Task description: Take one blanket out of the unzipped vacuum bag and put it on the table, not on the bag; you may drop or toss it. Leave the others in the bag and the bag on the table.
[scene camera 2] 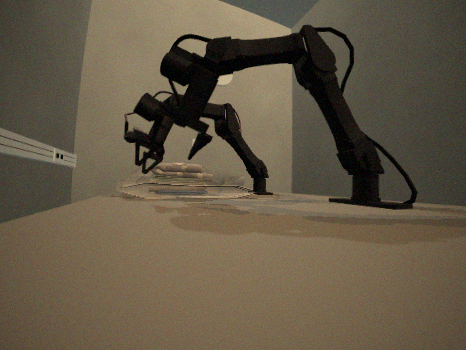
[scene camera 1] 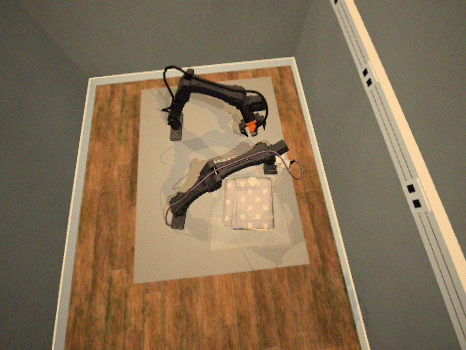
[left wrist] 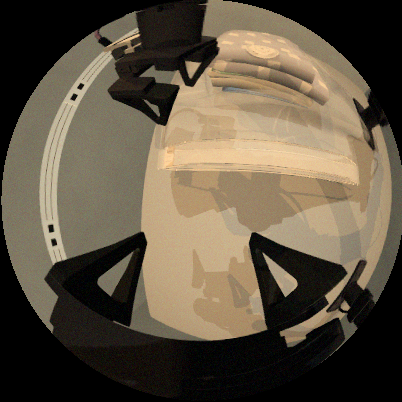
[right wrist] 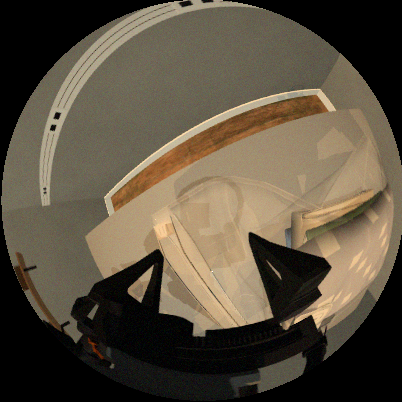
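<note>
The transparent vacuum bag (scene camera 1: 217, 242) (scene camera 2: 227, 193) lies on the table, its pale opening strip (left wrist: 260, 156) (right wrist: 167, 240) facing the left arm. Inside is a folded stack: a pinkish blanket with light squares (scene camera 1: 252, 207) (left wrist: 287, 62) (right wrist: 345, 280) on top, tan, green and blue layers under it. My left gripper (scene camera 1: 254, 132) (left wrist: 197, 239) is open and empty, above the table beyond the opening strip. My right gripper (scene camera 2: 141, 169) (left wrist: 176, 101) (right wrist: 202, 246) is open and empty above the bag's opening end; its fingers are mostly hidden in scene camera 1.
The right forearm (scene camera 1: 240, 160) reaches over the table beside the bag and hides part of its opening side. A round disc (scene camera 1: 252, 181) (left wrist: 262, 51) lies over the stack. The table (scene camera 1: 160, 257) (scene camera 2: 250, 290) ends close beyond the bag's outer side. Both arm bases stand on the table.
</note>
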